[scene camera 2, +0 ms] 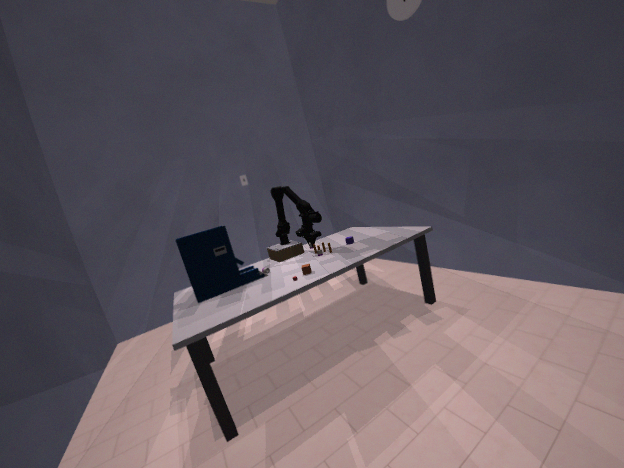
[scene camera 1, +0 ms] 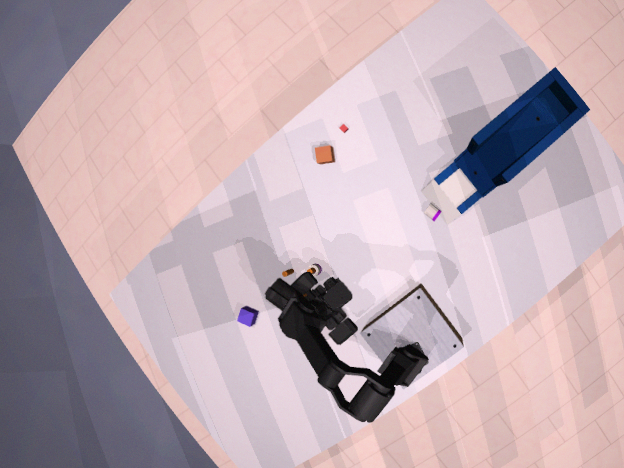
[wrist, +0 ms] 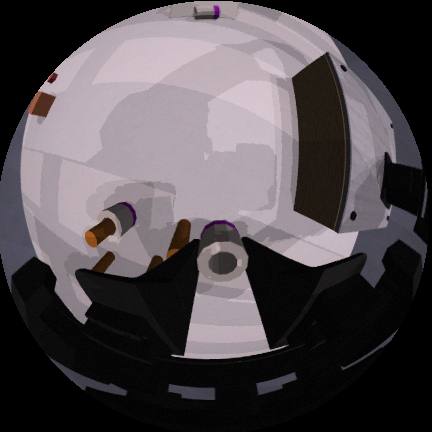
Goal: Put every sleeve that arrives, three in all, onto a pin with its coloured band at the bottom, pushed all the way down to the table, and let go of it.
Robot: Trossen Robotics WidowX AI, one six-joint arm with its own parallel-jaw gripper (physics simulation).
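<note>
My gripper point(wrist: 220, 243) is shut on a grey-white sleeve point(wrist: 221, 242), its purple band at the end away from the camera. The sleeve's open top looks dark, and no pin shows in it. Beside it, to the left in the wrist view, stand three bare orange-brown pins, one nearest the left finger point(wrist: 180, 237), one partly behind that finger point(wrist: 156, 262) and one farther left point(wrist: 103, 262). Another sleeve point(scene camera 1: 316, 268) point(wrist: 125, 220) sits around a fourth pin, purple band at the bottom. A third sleeve point(scene camera 1: 432, 211) point(scene camera 2: 265, 270) point(wrist: 204, 11) lies on its side at the chute's end.
The blue chute point(scene camera 1: 524, 136) point(scene camera 2: 209, 261) has a white pad point(scene camera 1: 457, 187) at its mouth. A metal-topped box point(scene camera 1: 413, 322) point(scene camera 2: 286, 251) point(wrist: 320, 150) is beside the arm. An orange cube point(scene camera 1: 324, 154) point(wrist: 42, 104), a small red cube point(scene camera 1: 343, 128) and a purple cube point(scene camera 1: 247, 316) point(scene camera 2: 349, 240) are on the table.
</note>
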